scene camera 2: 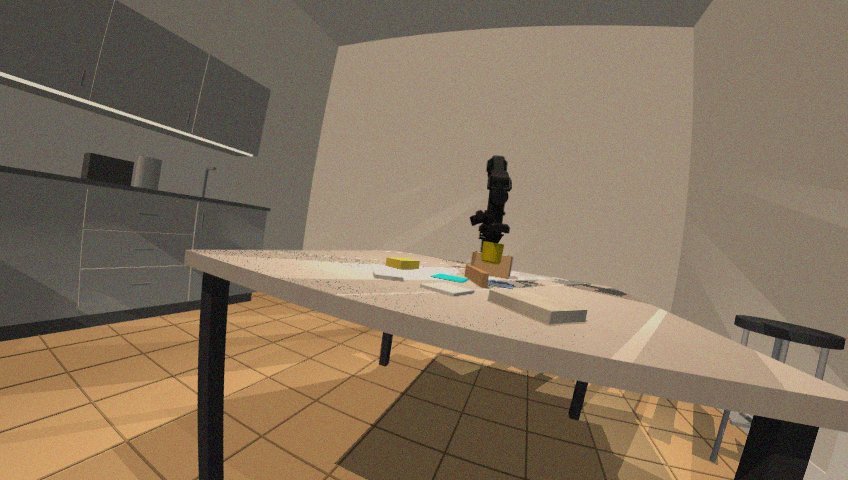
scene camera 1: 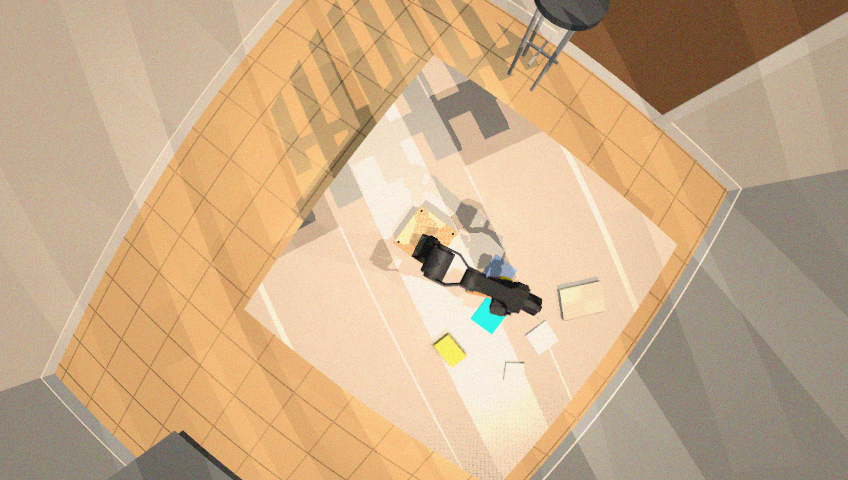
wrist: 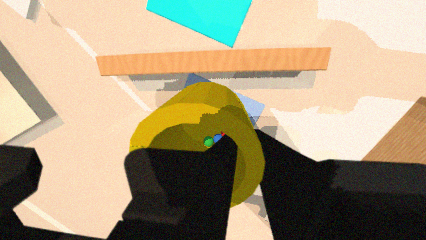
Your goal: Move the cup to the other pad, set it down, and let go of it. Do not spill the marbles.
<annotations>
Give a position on a thick beige slab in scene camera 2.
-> At 547,310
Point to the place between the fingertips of my gripper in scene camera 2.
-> At 489,253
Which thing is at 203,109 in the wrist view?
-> A yellow cup.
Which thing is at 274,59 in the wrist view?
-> A low wooden wall.
</annotations>
